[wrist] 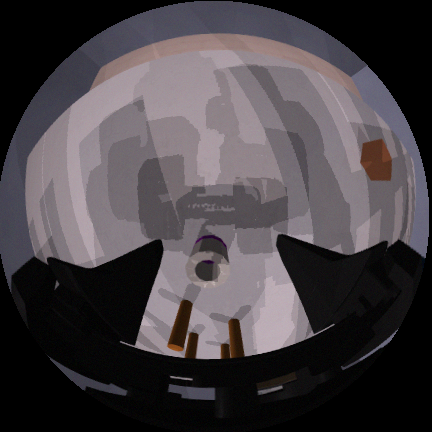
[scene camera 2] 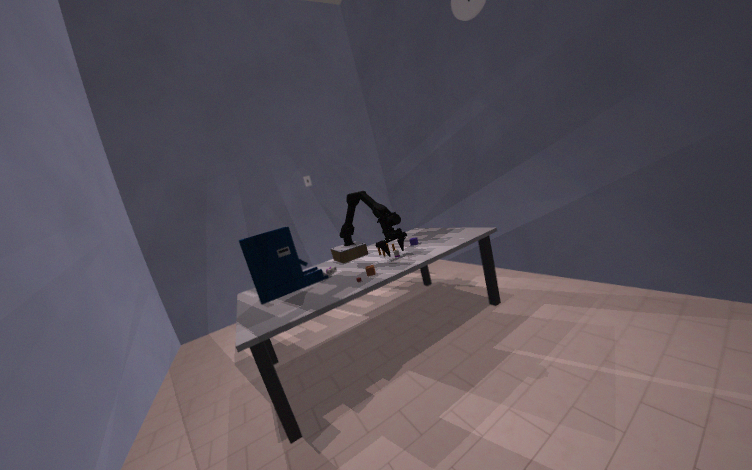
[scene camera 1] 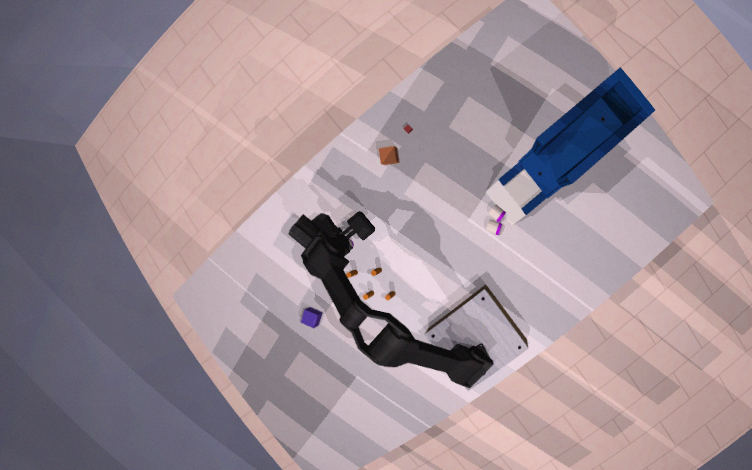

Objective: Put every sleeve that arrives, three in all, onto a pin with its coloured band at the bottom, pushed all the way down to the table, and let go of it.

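Note:
A pale hollow sleeve (wrist: 192,270) (scene camera 2: 396,253) stands upright on the table beside the pins, its purple band at the bottom; in scene camera 1 the arm mostly hides it. My gripper (wrist: 220,243) (scene camera 2: 395,251) is open and empty, its fingers apart on either side of the sleeve. Several bare orange pins stand close by, including a near pin (wrist: 181,325) and another pin (wrist: 236,337) (scene camera 1: 376,271). Two more sleeves with purple bands, one sleeve (scene camera 1: 495,211) and another sleeve (scene camera 1: 492,226), are side by side at the chute's mouth; whether they stand or lie is unclear.
The blue chute (scene camera 1: 576,146) (scene camera 2: 271,266) has a white plate (scene camera 1: 518,193) at its lower end. An orange block (scene camera 1: 388,155) (scene camera 2: 370,270) (wrist: 377,162), a small red block (scene camera 1: 408,128) and a purple block (scene camera 1: 311,317) (scene camera 2: 413,241) lie on the table. The arm's base board (scene camera 1: 499,321) is near one edge.

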